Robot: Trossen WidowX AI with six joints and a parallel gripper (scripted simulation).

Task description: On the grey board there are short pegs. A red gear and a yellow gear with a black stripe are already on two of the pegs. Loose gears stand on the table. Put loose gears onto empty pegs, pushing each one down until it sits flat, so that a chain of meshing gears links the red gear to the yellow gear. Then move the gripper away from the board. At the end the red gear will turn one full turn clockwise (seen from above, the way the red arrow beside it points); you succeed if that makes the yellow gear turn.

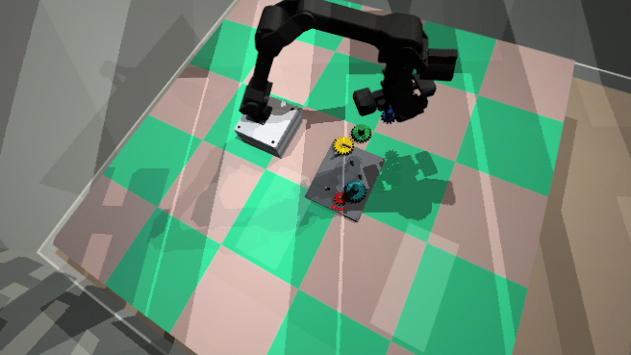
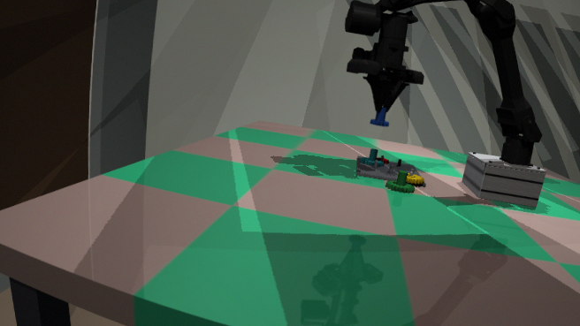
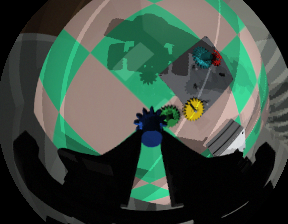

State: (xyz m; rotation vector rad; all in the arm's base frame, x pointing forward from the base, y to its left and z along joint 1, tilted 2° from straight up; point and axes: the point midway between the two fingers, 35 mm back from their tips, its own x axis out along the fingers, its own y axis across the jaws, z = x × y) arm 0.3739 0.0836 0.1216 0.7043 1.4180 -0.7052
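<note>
My gripper tip is 190 mm to the left of the teal gear, 140 mm above it and 20 mm past it. The rest, counted from my gripper tip: green gear 150 mm below, 70 mm behind; then yellow gear 150 mm below, 110 mm behind, 60 mm to the right; then blue gear 10 mm below.
</note>
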